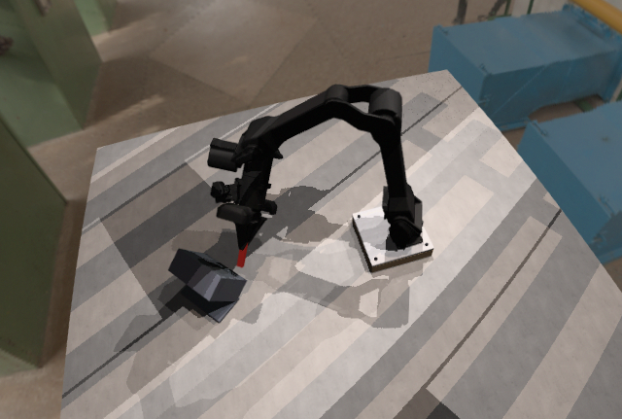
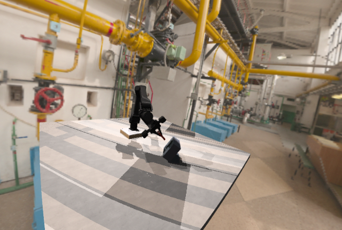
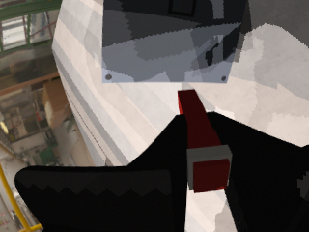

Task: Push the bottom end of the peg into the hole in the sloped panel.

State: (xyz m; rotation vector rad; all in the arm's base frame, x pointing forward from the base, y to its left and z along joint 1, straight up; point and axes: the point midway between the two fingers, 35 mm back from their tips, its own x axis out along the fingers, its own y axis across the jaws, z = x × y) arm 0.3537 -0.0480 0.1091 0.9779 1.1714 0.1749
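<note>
Right now the panel is 9 cm ahead of my gripper tip, 5 cm below it and 1 cm to the left of it. Round my gripper tip: red peg 1 cm to the right, 1 cm behind, 1 cm above.
</note>
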